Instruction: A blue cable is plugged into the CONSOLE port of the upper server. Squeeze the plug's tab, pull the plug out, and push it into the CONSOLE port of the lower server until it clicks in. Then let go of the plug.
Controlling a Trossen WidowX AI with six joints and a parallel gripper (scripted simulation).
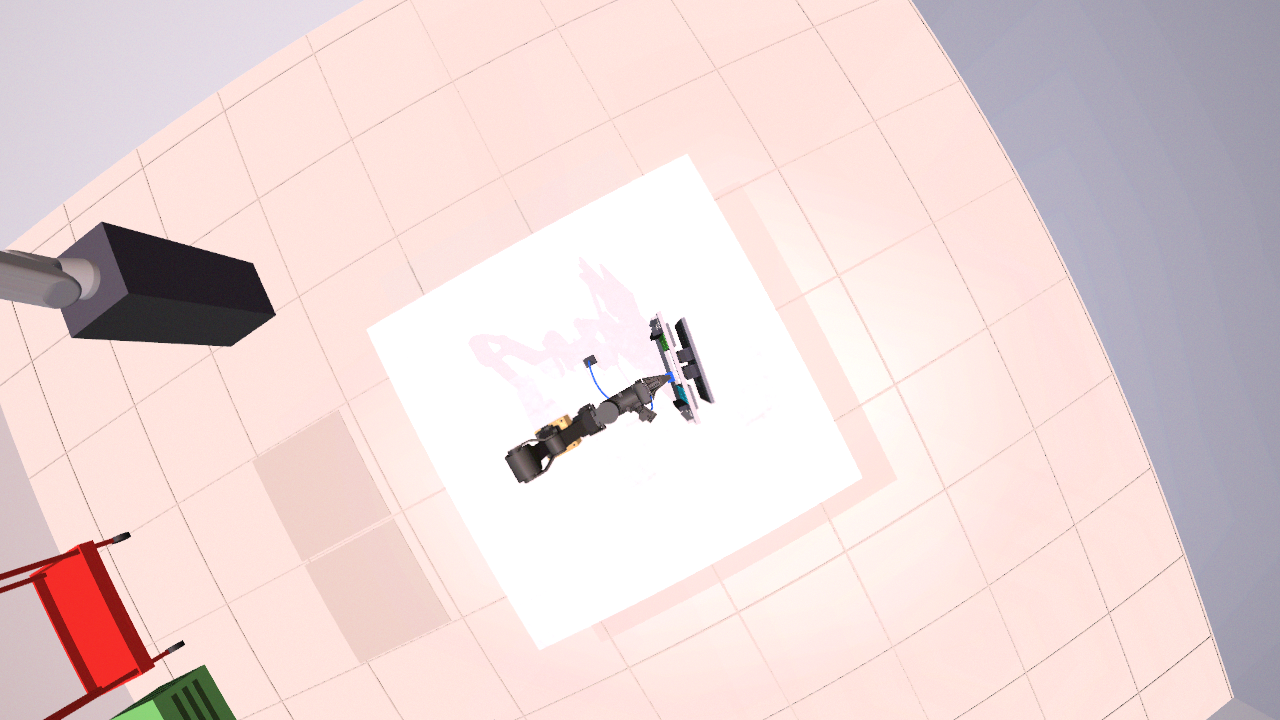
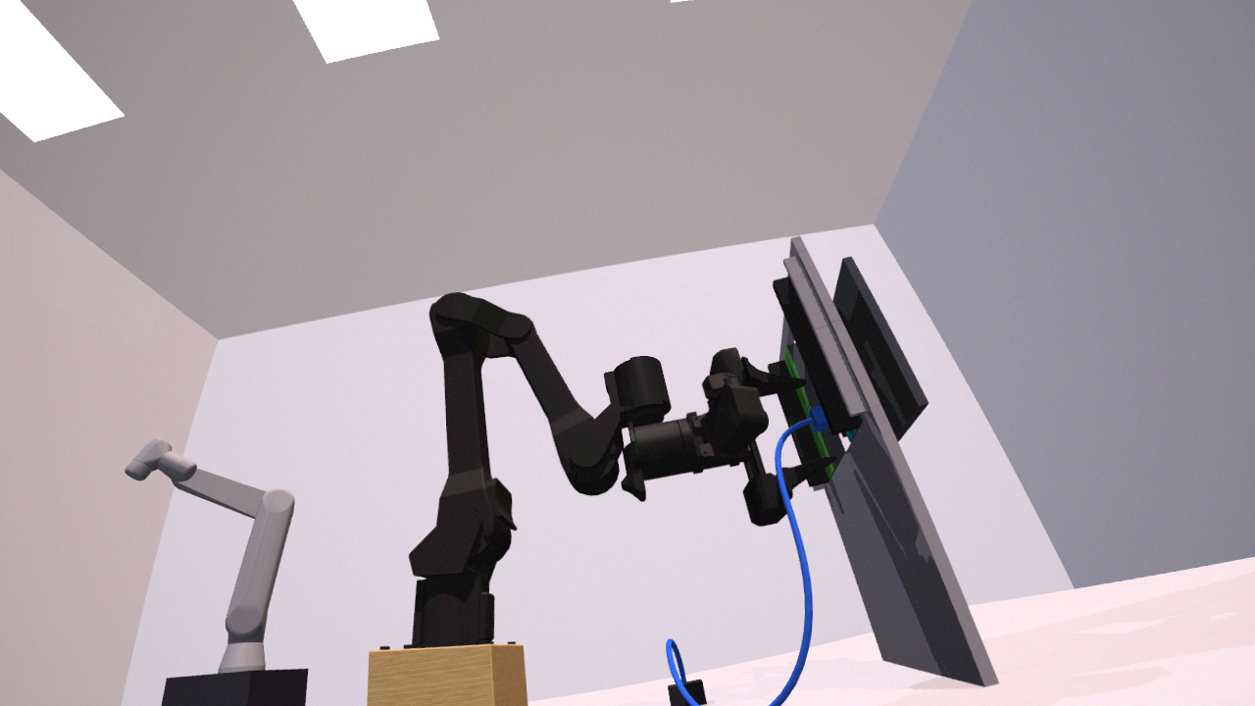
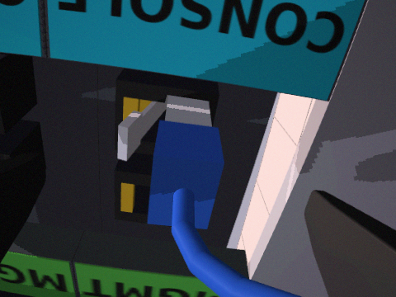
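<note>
The blue plug is 30 mm ahead of my gripper tip, 10 mm to the right of it and 10 mm above it. Also, from my gripper tip: dark rack panel 50 mm ahead, 50 mm above, 10 mm to the left; black block 240 mm below, 190 mm behind, 160 mm to the left.
</note>
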